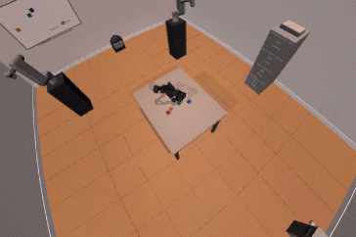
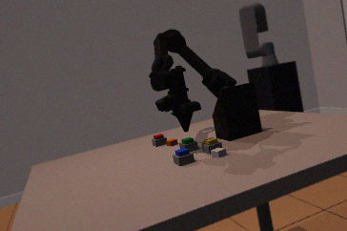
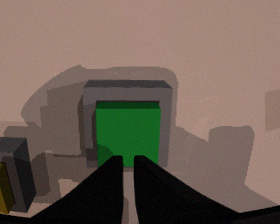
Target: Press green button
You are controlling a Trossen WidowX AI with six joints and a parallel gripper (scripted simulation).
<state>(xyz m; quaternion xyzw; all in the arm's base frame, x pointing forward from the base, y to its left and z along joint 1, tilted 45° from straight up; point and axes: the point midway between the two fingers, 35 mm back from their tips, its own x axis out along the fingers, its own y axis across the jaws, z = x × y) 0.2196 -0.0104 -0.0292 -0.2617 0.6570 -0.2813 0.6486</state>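
Right now the green button is 30 mm below my gripper tip. Round my gripper tip: orange block: 140 mm to the right, 50 mm below, 10 mm ahead; blue button: 120 mm to the left, 80 mm ahead, 30 mm below; yellow button: 100 mm to the left, 40 mm behind, 30 mm below.
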